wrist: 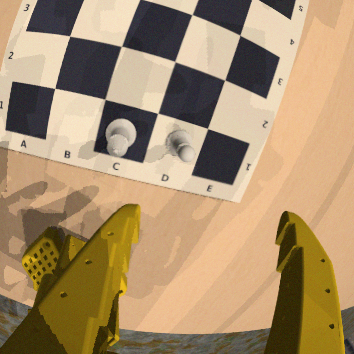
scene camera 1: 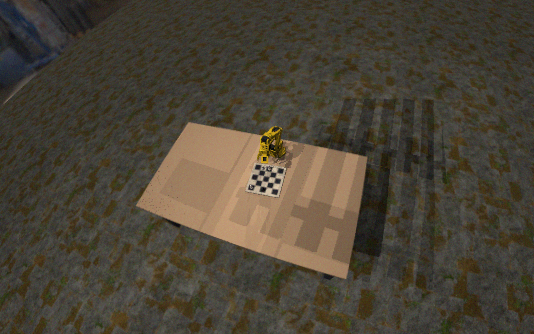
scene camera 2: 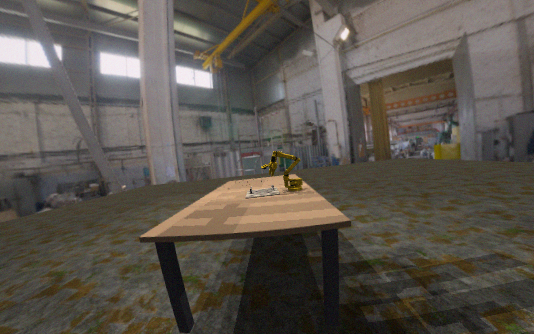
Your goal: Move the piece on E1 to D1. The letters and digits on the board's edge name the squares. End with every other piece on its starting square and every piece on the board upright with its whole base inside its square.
Note:
In view: a checkered board (scene camera 1: pixel 272 180).
The checkered board is seen too in the wrist view (wrist: pixel 220 78).

